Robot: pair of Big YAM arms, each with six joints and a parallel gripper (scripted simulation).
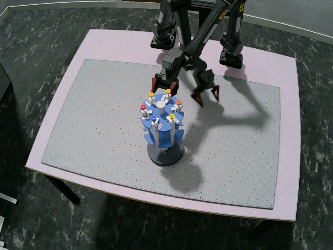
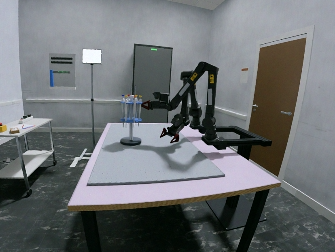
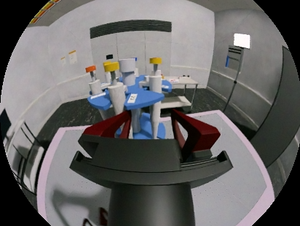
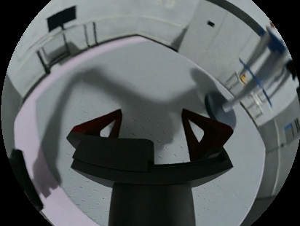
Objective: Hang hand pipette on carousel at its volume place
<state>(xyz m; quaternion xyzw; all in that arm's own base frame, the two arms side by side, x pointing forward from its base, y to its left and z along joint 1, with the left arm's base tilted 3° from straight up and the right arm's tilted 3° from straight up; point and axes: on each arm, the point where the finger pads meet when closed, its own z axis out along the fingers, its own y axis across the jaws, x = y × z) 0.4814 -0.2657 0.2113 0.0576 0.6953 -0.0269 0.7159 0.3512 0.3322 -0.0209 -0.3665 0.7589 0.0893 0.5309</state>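
Note:
The red-button pipette is 290 mm ahead of my right hand, 170 mm to the right of it and 190 mm above it. Also, from my right hand: orange-button pipette (240 mm ahead, 90 mm to the right, 190 mm above).
The red-button pipette is 100 mm ahead of my left hand and 40 mm below it. Also, from my left hand: orange-button pipette (50 mm ahead, 90 mm to the left, 40 mm below).

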